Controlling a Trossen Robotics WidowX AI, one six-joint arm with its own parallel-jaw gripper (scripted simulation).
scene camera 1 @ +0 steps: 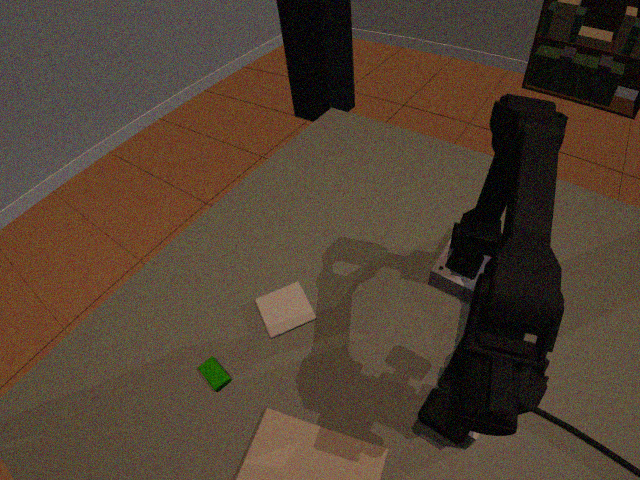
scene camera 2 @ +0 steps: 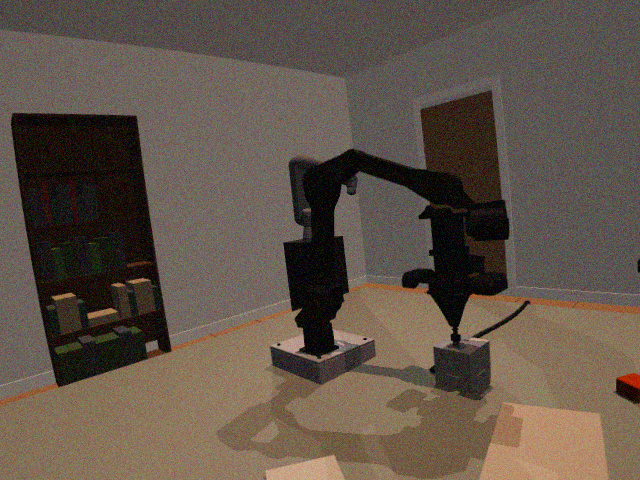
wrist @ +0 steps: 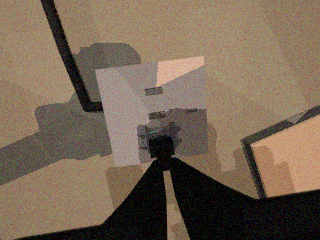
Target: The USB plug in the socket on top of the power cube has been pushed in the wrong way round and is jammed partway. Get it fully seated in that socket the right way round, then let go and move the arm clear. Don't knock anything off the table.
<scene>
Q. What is the gripper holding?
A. A dark USB plug.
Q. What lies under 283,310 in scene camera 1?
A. A white square tile.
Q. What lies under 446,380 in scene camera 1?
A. The gripper.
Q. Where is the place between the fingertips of the gripper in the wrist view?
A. At 165,166
</scene>
